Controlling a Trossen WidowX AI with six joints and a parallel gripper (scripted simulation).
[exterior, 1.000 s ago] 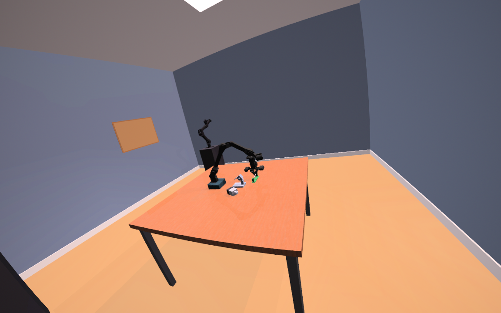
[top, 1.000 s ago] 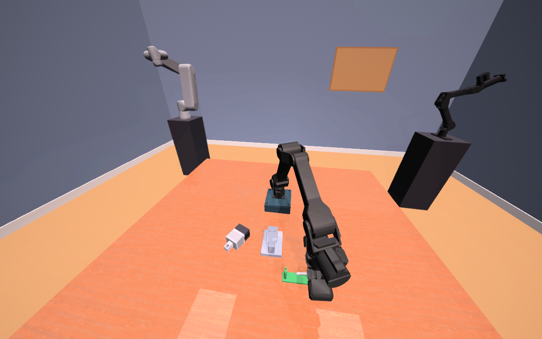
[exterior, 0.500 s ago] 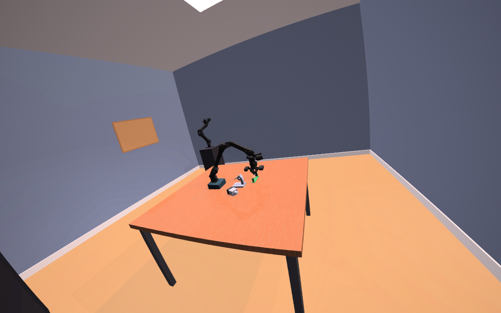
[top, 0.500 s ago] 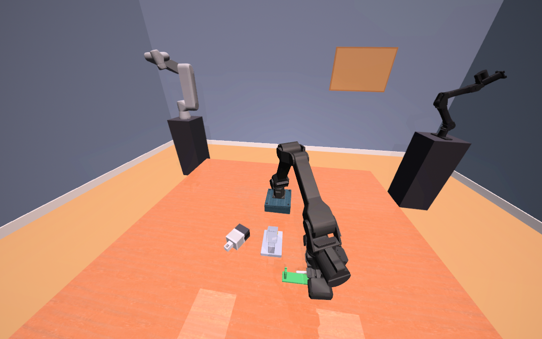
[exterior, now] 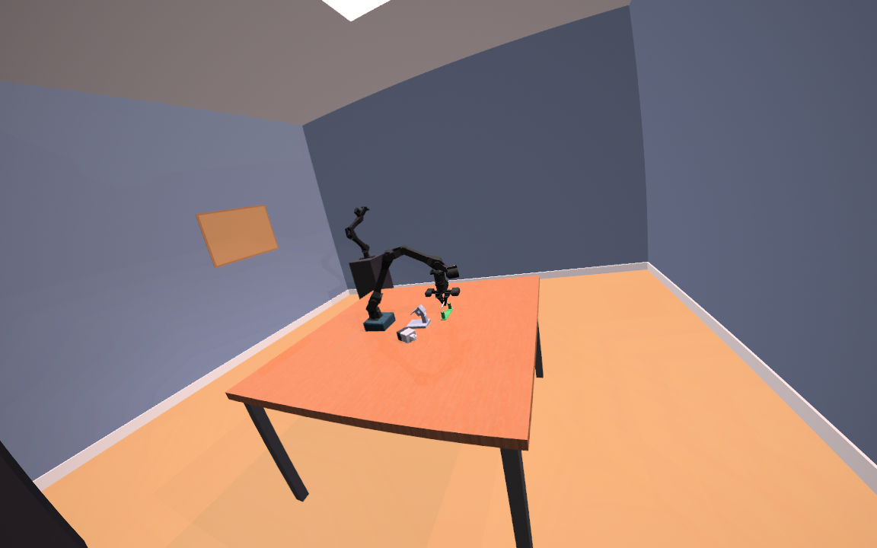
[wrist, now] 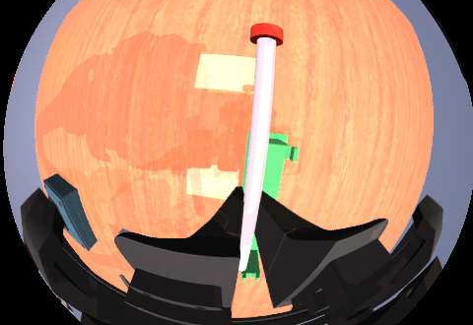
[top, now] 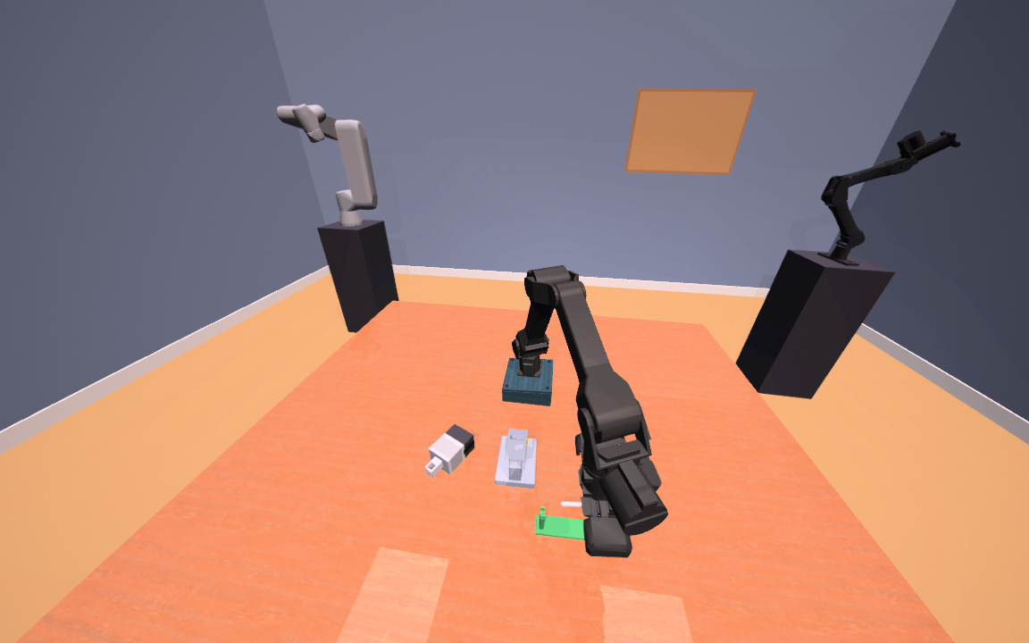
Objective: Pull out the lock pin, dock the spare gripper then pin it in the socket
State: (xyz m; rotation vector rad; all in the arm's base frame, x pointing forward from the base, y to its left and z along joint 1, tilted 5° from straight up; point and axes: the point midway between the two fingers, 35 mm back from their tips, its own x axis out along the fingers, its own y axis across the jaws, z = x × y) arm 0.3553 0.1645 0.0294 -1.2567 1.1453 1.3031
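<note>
Now: the green stand 20 mm ahead of my gripper tip, 30 mm to the right of it and 10 mm below it. From my gripper tip the other things lie so: mount (80 mm behind, 150 mm to the right, 10 mm above); then spare gripper (70 mm behind, 300 mm to the right, 20 mm below).
</note>
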